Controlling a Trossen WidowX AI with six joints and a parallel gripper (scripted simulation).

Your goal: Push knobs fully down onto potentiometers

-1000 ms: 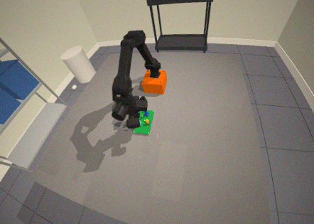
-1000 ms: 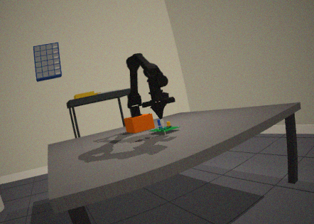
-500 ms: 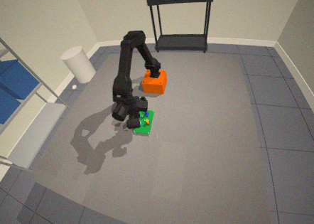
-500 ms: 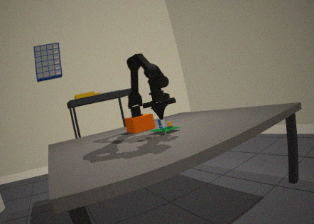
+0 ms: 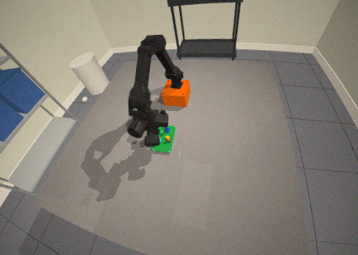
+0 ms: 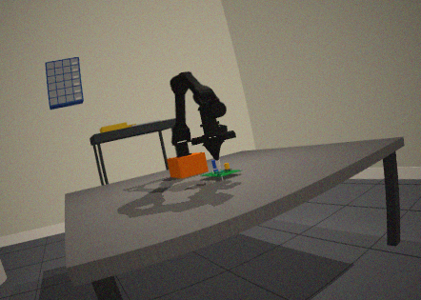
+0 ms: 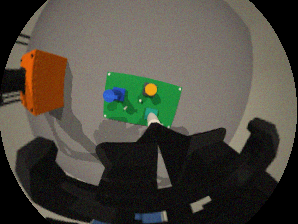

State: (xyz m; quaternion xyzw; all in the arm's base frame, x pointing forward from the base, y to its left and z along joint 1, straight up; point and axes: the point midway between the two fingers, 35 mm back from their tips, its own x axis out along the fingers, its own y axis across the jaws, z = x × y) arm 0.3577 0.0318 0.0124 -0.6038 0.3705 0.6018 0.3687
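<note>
My gripper tip is now 10 mm above the white knob. Round my gripper tip: blue knob (70 mm behind, 10 mm to the left, 20 mm below).
</note>
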